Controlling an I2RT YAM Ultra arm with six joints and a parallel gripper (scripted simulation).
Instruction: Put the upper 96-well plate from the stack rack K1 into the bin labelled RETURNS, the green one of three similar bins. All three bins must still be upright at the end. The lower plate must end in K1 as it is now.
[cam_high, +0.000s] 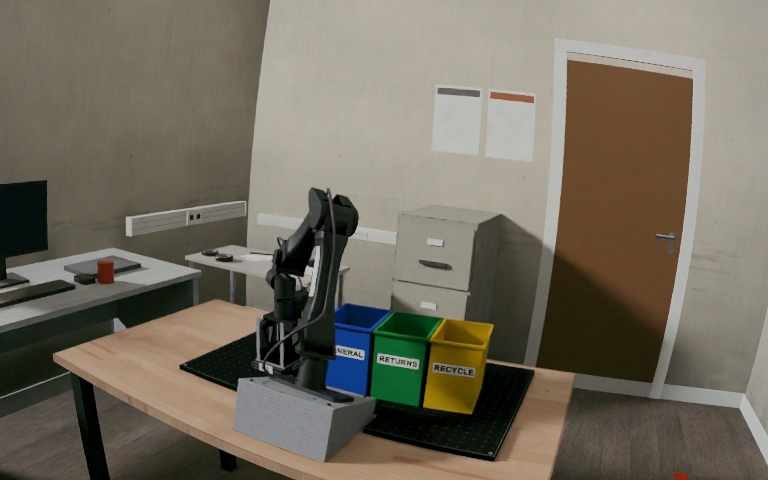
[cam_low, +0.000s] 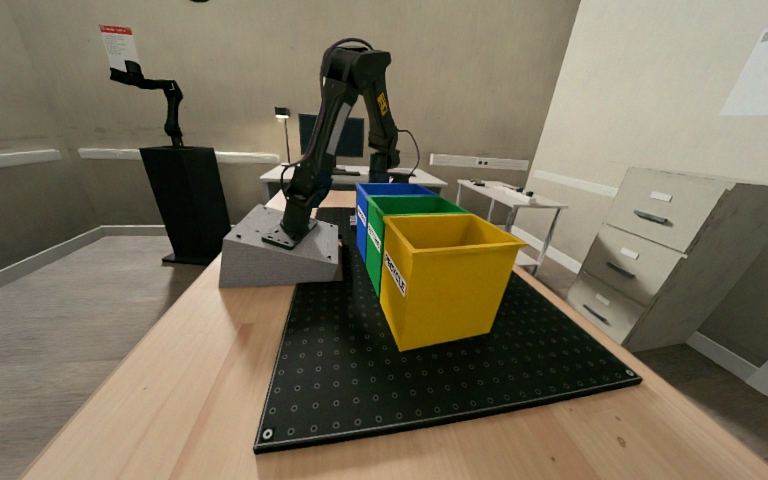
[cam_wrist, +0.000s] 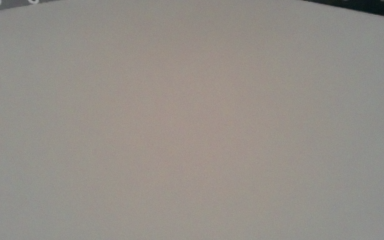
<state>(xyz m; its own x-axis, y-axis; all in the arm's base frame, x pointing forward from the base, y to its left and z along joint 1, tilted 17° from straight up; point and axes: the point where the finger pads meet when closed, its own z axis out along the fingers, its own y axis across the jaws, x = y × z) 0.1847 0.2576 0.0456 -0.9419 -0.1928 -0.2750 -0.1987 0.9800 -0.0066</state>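
Right now the black 96-well plate is 1 cm to the left of my hand. From my hand the other things lie so: green returns bin 32 cm to the right, 10 cm ahead, 4 cm above; yellow recycle bin 45 cm to the right, 15 cm ahead, 4 cm above; blue bin 19 cm to the right, 6 cm ahead, 4 cm above.
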